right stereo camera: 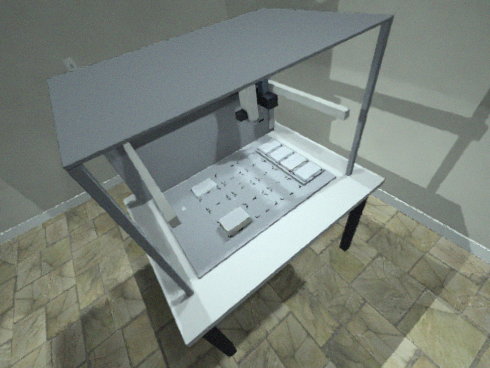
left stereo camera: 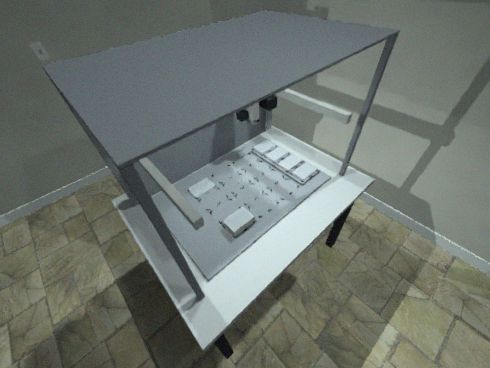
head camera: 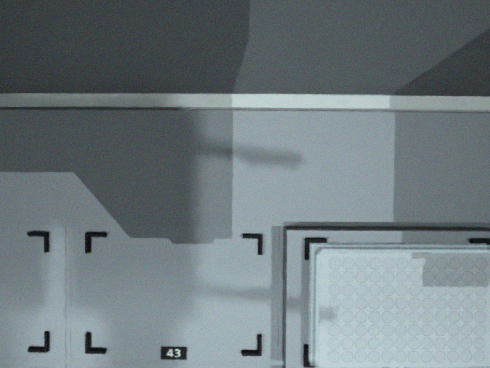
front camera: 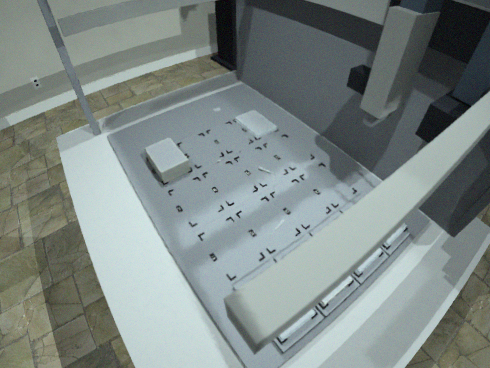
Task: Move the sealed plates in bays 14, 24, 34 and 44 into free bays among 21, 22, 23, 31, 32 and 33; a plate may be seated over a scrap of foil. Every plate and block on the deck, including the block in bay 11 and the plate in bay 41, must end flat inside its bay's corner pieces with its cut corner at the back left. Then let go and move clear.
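Pixels of known places: gripper, fingertip midpoint: [right stereo camera: 266,124] [left stereo camera: 262,124]; robot's base, origin of the base link: [right stereo camera: 229,236] [left stereo camera: 234,237] [front camera: 147,158].
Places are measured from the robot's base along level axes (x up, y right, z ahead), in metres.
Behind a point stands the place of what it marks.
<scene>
Sealed plates in bays 14 [front camera: 297,325] {x 0.029, y -0.040, z 0.616 m} [left stereo camera: 305,171] {x 0.029, y -0.034, z 0.553 m} [right stereo camera: 309,171] {x 0.029, y -0.027, z 0.554 m}, 24 [front camera: 337,292] {x 0.028, y -0.145, z 0.617 m} [left stereo camera: 290,161] {x 0.029, y -0.149, z 0.559 m} [right stereo camera: 293,161] {x 0.029, y -0.147, z 0.552 m}, 34 [front camera: 370,262] {x 0.023, y -0.255, z 0.618 m} [left stereo camera: 276,154] {x 0.029, y -0.252, z 0.548 m} [right stereo camera: 281,152] {x 0.029, y -0.258, z 0.561 m} and 44 [front camera: 396,236] {x 0.027, y -0.357, z 0.618 m} [head camera: 400,320] {x 0.029, y -0.357, z 0.551 m} [left stereo camera: 263,147] {x 0.029, y -0.358, z 0.541 m} [right stereo camera: 269,146] {x 0.029, y -0.357, z 0.550 m} lie in a row on the raised right strip. The rail partly hides them in the front view. A tall block [front camera: 167,155] {x 0.042, y -0.045, z 0.074 m} [left stereo camera: 239,220] {x 0.042, y -0.032, z 0.060 m} [right stereo camera: 235,220] {x 0.041, y -0.029, z 0.063 m} stands at bay 11; a flat plate [front camera: 256,123] {x 0.014, y -0.360, z 0.074 m} [left stereo camera: 201,187] {x 0.014, y -0.359, z 0.059 m} [right stereo camera: 204,187] {x 0.014, y -0.355, z 0.063 m} lies at bay 41. Their cut corners cannot be made out. My gripper is raised at the back right, away from the plates; its jaws cannot be made out.
Foil scraps lie in bay 32 [front camera: 264,170] {x 0.004, y -0.252, z 0.251 m}, in bay 23 [front camera: 280,223] {x 0.006, y -0.172, z 0.413 m} and near bay 21 [front camera: 218,161] {x 0.003, y -0.167, z 0.144 m}. A pale scrap [front camera: 216,109] {x 0.001, y -0.308, z -0.096 m} [right stereo camera: 183,208] {x 0.000, y -0.313, z -0.096 m} lies left of bay 41. A white column [front camera: 395,65] {x 0.382, y -0.327, z 0.468 m} [right stereo camera: 248,102] {x 0.381, y -0.337, z 0.428 m} hangs at the back right.
</scene>
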